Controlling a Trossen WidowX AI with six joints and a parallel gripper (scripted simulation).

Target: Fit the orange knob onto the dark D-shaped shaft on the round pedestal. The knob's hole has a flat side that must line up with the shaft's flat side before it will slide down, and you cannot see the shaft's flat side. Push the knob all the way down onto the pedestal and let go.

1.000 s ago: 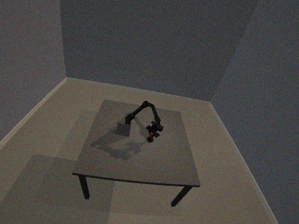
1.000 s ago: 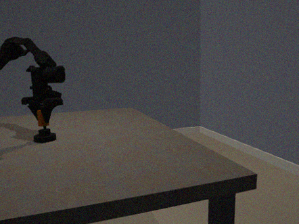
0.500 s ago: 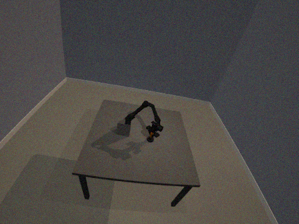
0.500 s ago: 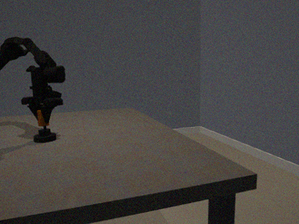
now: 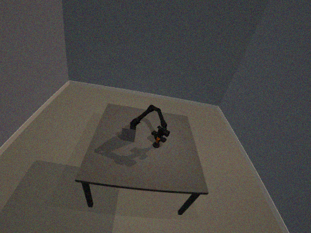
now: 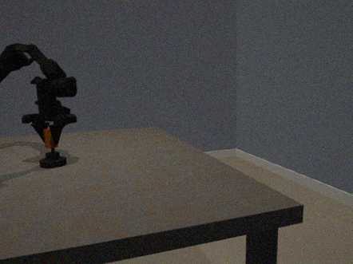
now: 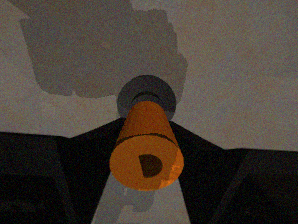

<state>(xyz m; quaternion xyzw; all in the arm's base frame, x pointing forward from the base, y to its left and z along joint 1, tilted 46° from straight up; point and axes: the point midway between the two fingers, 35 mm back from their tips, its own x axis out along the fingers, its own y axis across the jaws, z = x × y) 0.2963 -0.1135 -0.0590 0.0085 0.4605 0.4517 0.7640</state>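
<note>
Now: the orange knob 20 mm above my gripper tip. From my gripper tip the other things lie so: dark pedestal 40 mm below.
</note>
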